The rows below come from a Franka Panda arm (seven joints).
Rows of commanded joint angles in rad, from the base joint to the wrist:
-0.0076 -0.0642 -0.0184 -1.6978 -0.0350 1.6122 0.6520
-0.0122 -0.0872 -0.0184 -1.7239 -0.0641 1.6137 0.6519
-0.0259 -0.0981 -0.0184 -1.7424 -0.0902 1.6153 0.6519
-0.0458 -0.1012 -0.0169 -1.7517 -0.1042 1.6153 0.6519
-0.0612 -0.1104 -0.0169 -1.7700 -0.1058 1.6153 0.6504
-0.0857 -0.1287 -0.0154 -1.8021 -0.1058 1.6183 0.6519
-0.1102 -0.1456 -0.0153 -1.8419 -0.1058 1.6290 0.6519
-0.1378 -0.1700 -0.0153 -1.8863 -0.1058 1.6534 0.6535
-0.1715 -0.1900 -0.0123 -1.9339 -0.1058 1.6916 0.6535
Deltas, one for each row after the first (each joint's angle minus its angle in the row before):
-0.0046 -0.0230 0.0000 -0.0261 -0.0291 0.0015 -0.0001
-0.0137 -0.0109 0.0000 -0.0185 -0.0261 0.0016 0.0000
-0.0199 -0.0031 0.0015 -0.0093 -0.0140 0.0000 0.0000
-0.0154 -0.0092 0.0000 -0.0183 -0.0016 0.0000 -0.0015
-0.0245 -0.0183 0.0015 -0.0321 0.0000 0.0030 0.0015
-0.0245 -0.0169 0.0001 -0.0398 0.0000 0.0107 0.0000
-0.0276 -0.0244 0.0000 -0.0444 0.0000 0.0244 0.0016
-0.0337 -0.0200 0.0030 -0.0476 0.0000 0.0382 0.0000

